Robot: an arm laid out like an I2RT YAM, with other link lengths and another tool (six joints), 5 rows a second.
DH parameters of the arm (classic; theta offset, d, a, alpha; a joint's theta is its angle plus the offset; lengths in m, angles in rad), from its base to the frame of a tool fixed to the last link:
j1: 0 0.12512 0.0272 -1.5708
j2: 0 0 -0.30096 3.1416
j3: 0.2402 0 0.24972 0
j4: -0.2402 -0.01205 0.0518 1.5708
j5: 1.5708 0.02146 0 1.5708
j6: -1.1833 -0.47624 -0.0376 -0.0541
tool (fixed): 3.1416 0.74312 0 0
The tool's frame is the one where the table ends.
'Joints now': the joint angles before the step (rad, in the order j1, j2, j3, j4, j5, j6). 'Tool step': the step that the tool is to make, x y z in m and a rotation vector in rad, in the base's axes. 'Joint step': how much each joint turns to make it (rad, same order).
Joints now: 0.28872 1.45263 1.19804 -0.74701 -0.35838 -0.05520
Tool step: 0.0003 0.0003 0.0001 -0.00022 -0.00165 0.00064
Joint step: 0.00121 -0.00008 -0.00014 0.00162 0.00088 0.00012
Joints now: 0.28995 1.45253 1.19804 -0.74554 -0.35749 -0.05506
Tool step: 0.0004 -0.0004 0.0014 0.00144 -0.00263 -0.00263
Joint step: -0.00156 -0.00283 0.00172 -0.00115 0.00005 0.00133
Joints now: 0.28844 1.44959 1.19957 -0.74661 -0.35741 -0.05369
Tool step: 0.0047 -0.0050 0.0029 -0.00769 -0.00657 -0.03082
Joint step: -0.00310 -0.00199 0.01027 -0.00159 0.02291 0.01928
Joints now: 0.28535 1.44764 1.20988 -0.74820 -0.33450 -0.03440
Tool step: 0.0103 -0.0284 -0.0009 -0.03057 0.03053 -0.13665
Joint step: -0.04405 0.01491 0.02984 -0.03196 0.06857 0.06897
